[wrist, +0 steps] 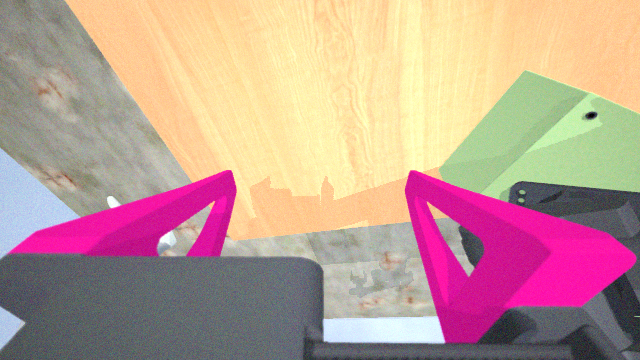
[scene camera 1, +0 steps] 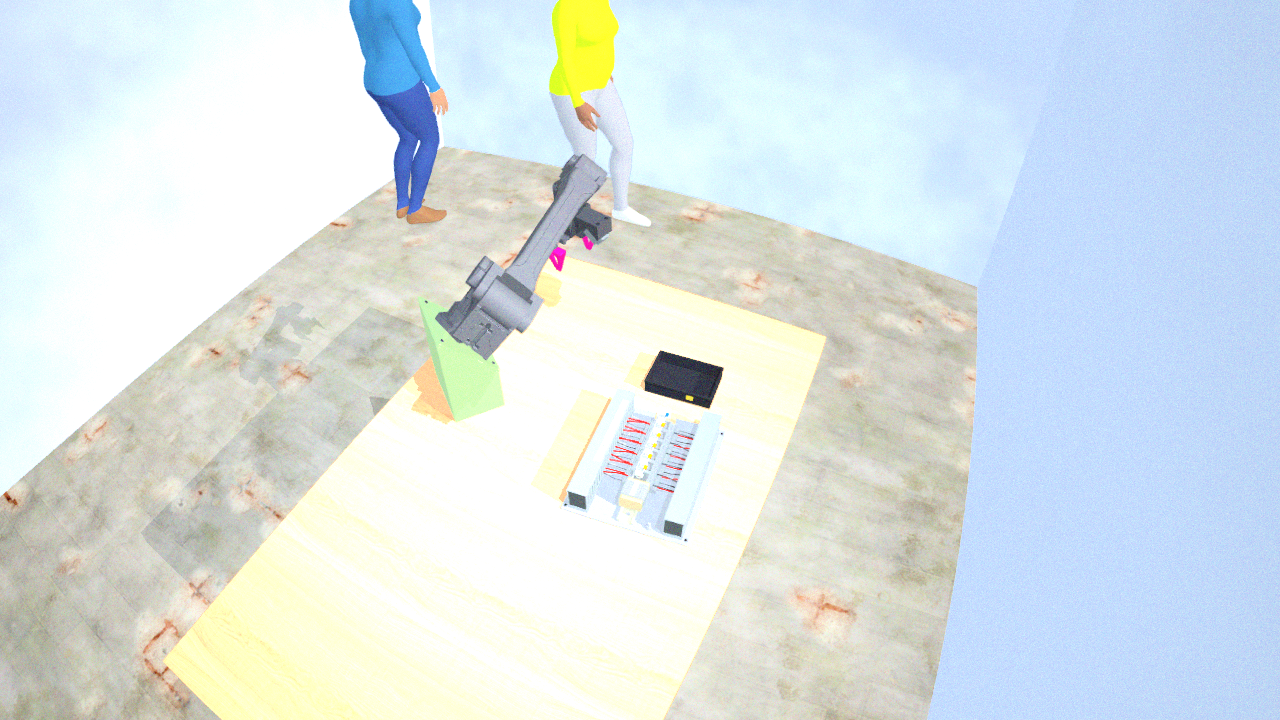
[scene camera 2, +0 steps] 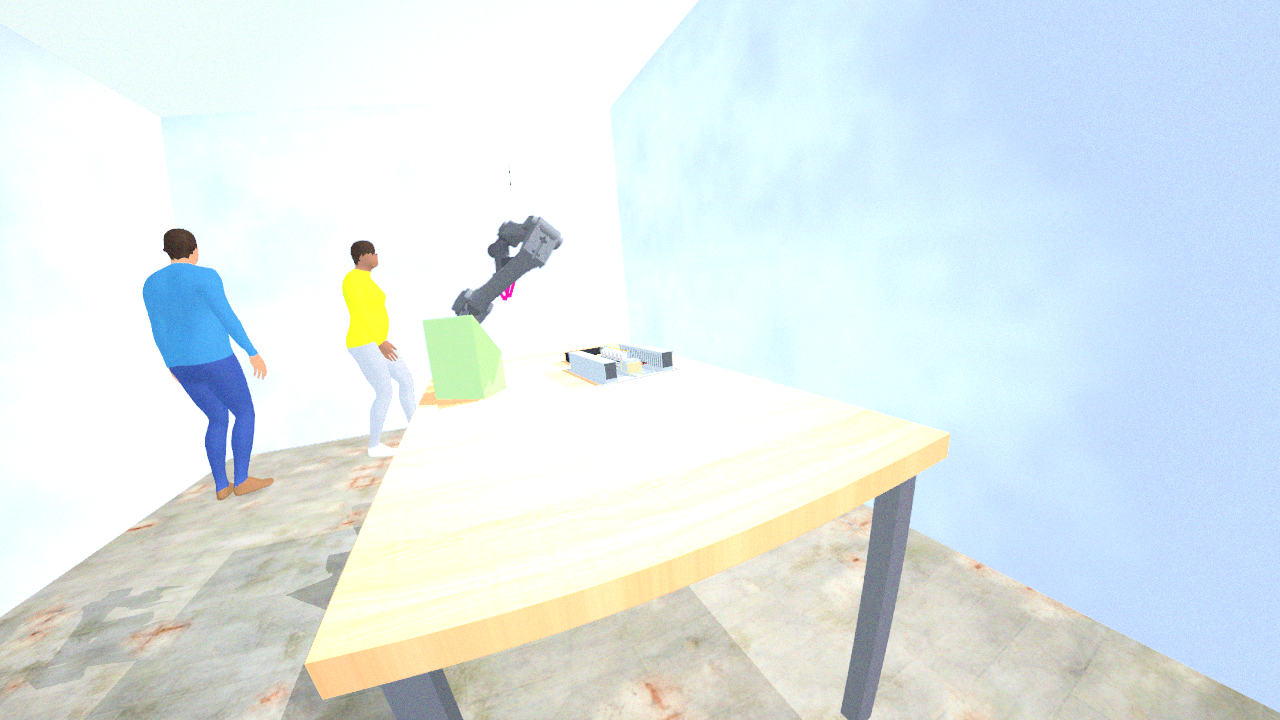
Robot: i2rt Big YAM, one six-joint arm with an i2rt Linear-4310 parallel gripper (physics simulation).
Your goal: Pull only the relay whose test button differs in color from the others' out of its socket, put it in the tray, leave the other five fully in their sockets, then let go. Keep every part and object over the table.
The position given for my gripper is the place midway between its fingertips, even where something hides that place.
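My own gripper (wrist: 320, 180) is there to be seen, and along with it I can see a black tray (scene camera 1: 689, 380).
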